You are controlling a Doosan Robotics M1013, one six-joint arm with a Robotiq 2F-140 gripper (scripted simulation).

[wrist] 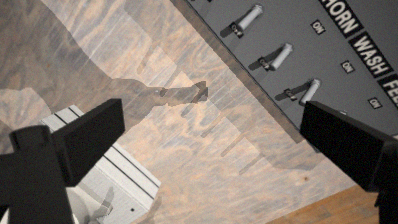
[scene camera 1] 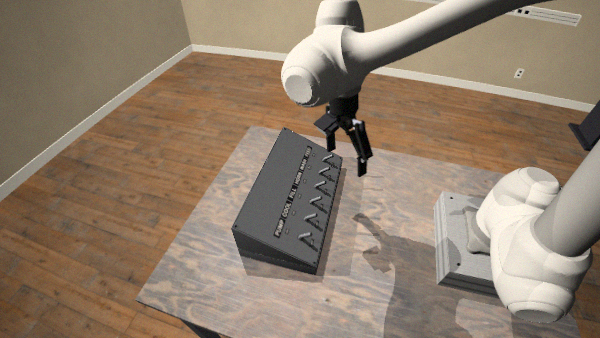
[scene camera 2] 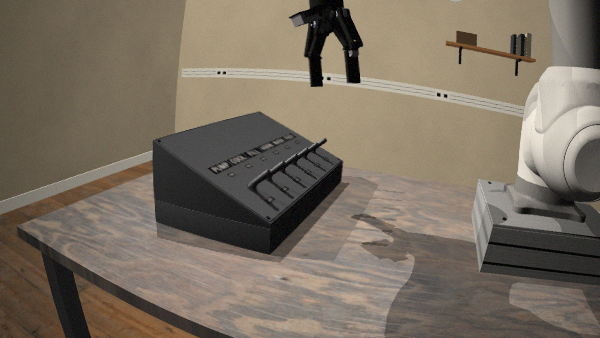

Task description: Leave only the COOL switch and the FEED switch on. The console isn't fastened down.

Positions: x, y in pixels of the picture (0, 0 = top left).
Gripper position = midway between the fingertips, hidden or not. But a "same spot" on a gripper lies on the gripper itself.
Labels:
gripper: wrist; scene camera 1; scene camera 2 334, 84
dark grey sloped console: wrist; scene camera 1 274, 225; scene camera 2
same spot on gripper: (wrist: 46, 163) = (scene camera 1: 356, 150)
same spot on dark grey sloped console: (wrist: 340, 57) = (scene camera 2: 284, 148)

